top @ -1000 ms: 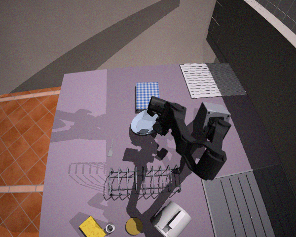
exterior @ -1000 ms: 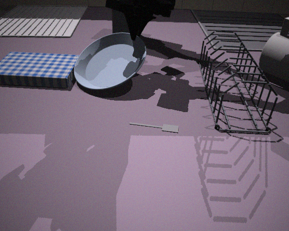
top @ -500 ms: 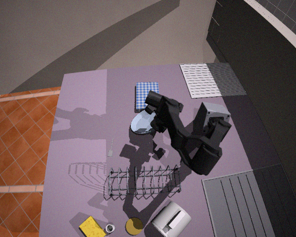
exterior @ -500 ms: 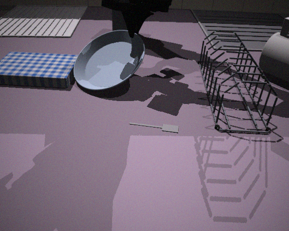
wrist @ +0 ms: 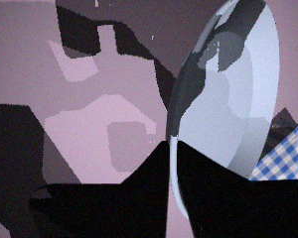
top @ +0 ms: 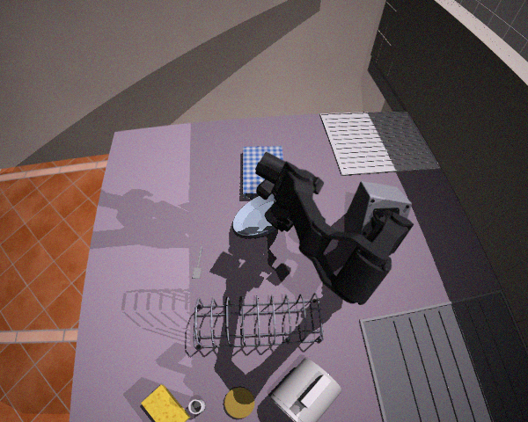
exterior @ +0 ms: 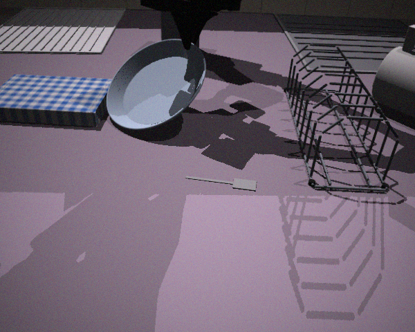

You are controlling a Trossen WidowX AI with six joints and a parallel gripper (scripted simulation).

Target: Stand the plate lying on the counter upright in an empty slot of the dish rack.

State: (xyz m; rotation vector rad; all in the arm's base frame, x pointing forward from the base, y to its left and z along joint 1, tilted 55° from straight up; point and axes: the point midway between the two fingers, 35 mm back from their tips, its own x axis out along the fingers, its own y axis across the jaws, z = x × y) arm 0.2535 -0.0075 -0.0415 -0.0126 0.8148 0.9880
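The pale blue plate lies 90 mm below my hand, 60 mm ahead of it and 50 mm to the right of it. The rest, counted from my hand: yellow disc 460 mm to the left, 130 mm below, 90 mm ahead; then small spatula 240 mm ahead, 140 mm below, 100 mm to the left; then white toaster 440 mm to the left, 80 mm below, 60 mm behind.
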